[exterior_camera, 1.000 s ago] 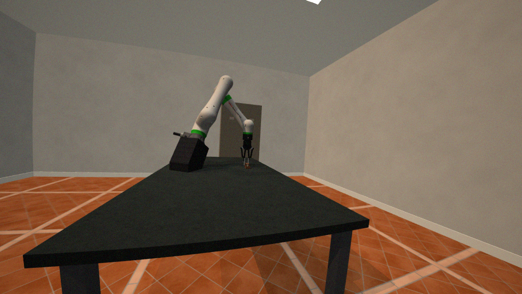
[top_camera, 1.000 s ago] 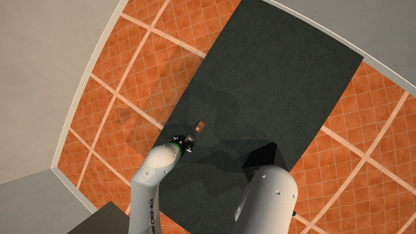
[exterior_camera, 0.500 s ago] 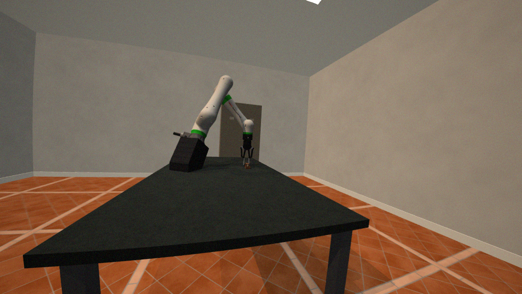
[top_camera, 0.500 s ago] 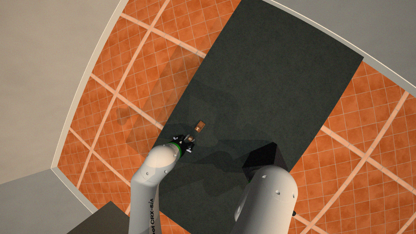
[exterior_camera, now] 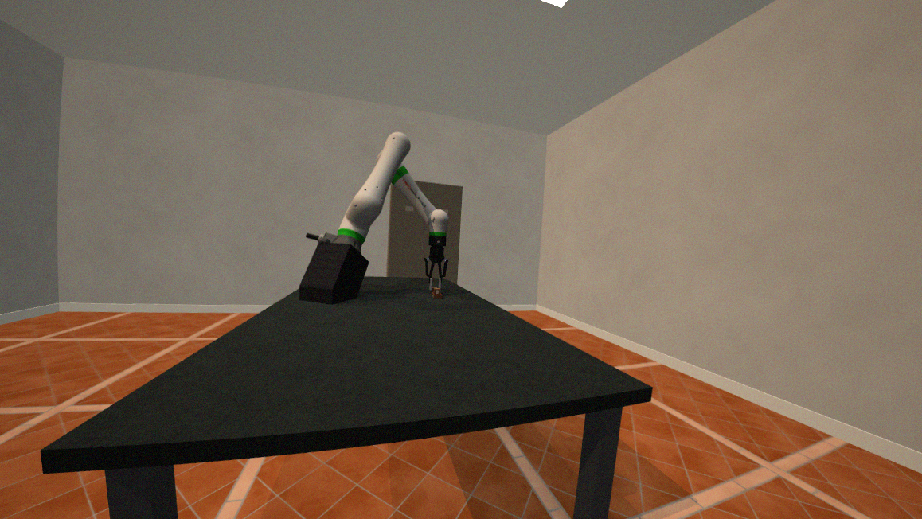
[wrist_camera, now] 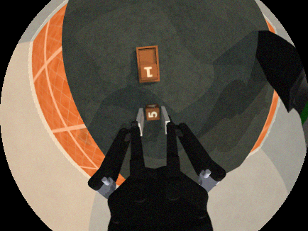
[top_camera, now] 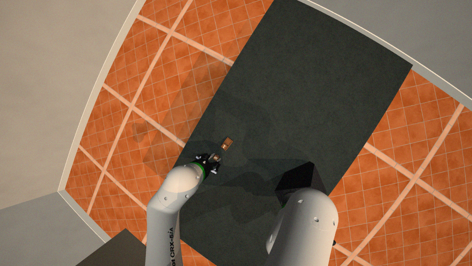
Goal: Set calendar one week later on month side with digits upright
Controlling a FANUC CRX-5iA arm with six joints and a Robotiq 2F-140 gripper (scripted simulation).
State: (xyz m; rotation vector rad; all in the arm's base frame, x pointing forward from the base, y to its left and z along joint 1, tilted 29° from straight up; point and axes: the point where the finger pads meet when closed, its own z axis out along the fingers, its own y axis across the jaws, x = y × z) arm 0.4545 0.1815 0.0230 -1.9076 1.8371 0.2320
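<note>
The brown cube is 4 cm below my hand. From my hand the other things lie so: brown tray 1 cm ahead, 11 cm to the right, 4 cm below.
</note>
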